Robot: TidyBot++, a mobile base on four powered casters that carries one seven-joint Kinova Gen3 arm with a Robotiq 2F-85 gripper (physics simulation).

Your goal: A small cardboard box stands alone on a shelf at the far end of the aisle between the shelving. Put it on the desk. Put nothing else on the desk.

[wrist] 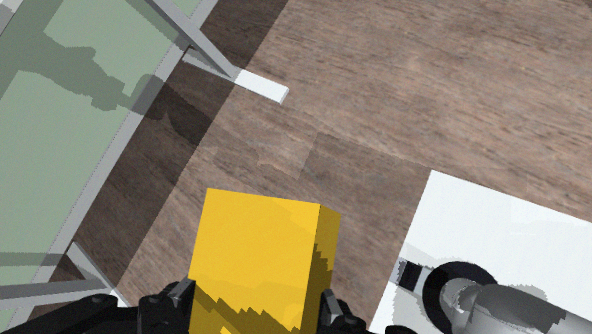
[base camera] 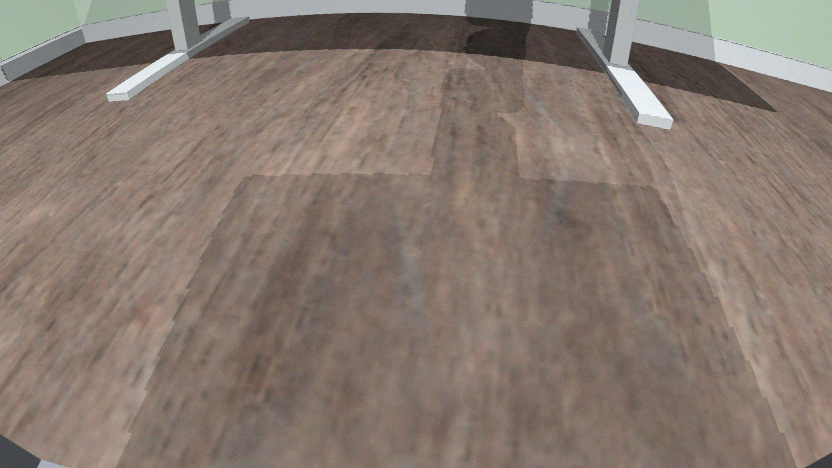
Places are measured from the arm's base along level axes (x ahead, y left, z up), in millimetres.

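Pixels of known places: gripper, between the fingertips: (wrist: 258, 299).
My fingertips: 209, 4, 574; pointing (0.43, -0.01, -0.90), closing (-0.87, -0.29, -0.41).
Behind a point stands the place of what it marks, as x, y, z.
A yellow box (wrist: 255, 240) @(212, -28, 601), seemingly the small cardboard box, is held between the two black fingers of my gripper (wrist: 258, 299) @(209, 4, 574) at the bottom of the wrist view. Its far end sticks out past the fingertips, above the floor. The gripper is shut on it. The desk shows by its grey-white legs and feet: the left leg (base camera: 183, 26) @(1296, 707, -296) and the right leg (base camera: 619, 34) @(1144, -490, -288) in the base view, and a leg (wrist: 202, 42) @(1143, -498, -113) at the upper left of the wrist view. The desk top does not show clearly in either view. The gripper does not show in the base view.
A pale green wall (base camera: 756, 23) @(1504, -1223, -218) (wrist: 30, 165) @(1699, 292, -22) with a light skirting board stands behind the legs. The white top of my base (wrist: 505, 215) @(-26, -204, -14) and part of my arm (wrist: 515, 305) @(22, -42, 337) are at the lower right of the wrist view. Shadows fall on the wood floor (base camera: 349, 116) @(797, 122, -397) and wall.
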